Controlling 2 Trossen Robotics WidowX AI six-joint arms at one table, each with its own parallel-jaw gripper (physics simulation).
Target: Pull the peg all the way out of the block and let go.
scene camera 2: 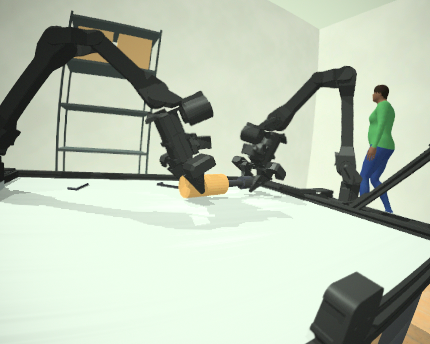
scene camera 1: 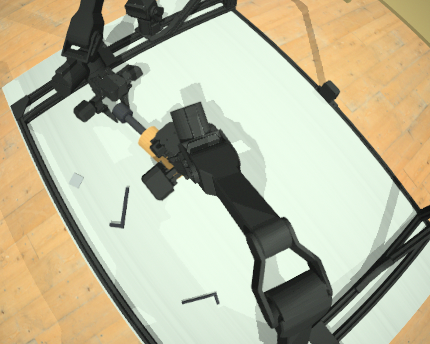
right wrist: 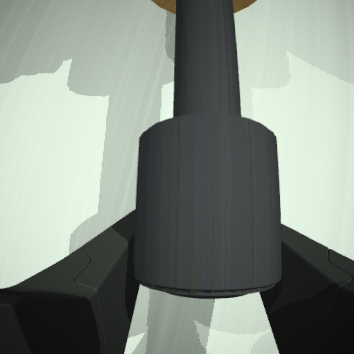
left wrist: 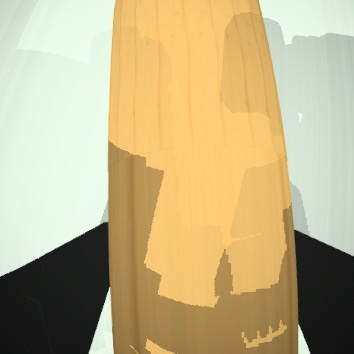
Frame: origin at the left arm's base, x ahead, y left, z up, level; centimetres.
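Seen in the pictures: left gripper, fingertip midpoint: (scene camera 2: 196, 190) (left wrist: 197, 237); right gripper, fingertip midpoint: (scene camera 2: 244, 190) (scene camera 1: 123, 117) (right wrist: 196, 222); right arm's base at its link origin: (scene camera 2: 347, 202) (scene camera 1: 148, 29).
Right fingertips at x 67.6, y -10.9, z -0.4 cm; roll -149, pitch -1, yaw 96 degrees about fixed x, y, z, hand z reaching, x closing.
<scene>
A point is followed by its place in that frame.
The block (scene camera 1: 148, 140) {x 55.8, y -11.0, z 4.4 cm} (scene camera 2: 216, 185) {x 54.2, y -15.2, z 2.2 cm} (left wrist: 197, 120) {x 52.5, y -12.3, z 4.6 cm} (right wrist: 245, 4) {x 58.0, y -9.9, z 0.3 cm} is an orange wooden cylinder lying low over the table. My left gripper (scene camera 2: 194, 187) {x 50.0, y -12.9, z 0.5 cm} (left wrist: 197, 237) {x 50.0, y -12.9, z 0.5 cm} is shut on it, one finger on each side. The dark grey peg (scene camera 1: 135, 123) {x 62.1, y -11.6, z 3.0 cm} (right wrist: 207, 200) {x 67.3, y -11.3, z 4.1 cm} has a thick round handle and a thinner shaft that runs in line with the block up to its end face. My right gripper (scene camera 1: 120, 111) {x 67.6, y -11.0, z -0.4 cm} (scene camera 2: 250, 184) {x 67.6, y -11.0, z -0.4 cm} (right wrist: 196, 222) {x 67.6, y -11.0, z -0.4 cm} is shut on the handle. A long stretch of shaft shows between handle and block. The hole is out of the right wrist view, so the tip is hidden.
Two dark L-shaped pieces (scene camera 1: 124, 207) {x 49.0, y 2.3, z -1.1 cm} (scene camera 1: 202, 298) {x 22.5, y 2.4, z -1.3 cm} and a small grey square (scene camera 1: 76, 180) {x 62.3, y 7.8, z -1.6 cm} lie on the table. A black frame (scene camera 1: 320, 90) {x 40.7, y -56.7, z 0.2 cm} runs around the table's edges. In scene camera 2 a shelf unit (scene camera 2: 105, 109) and a person (scene camera 2: 382, 125) stand behind.
</scene>
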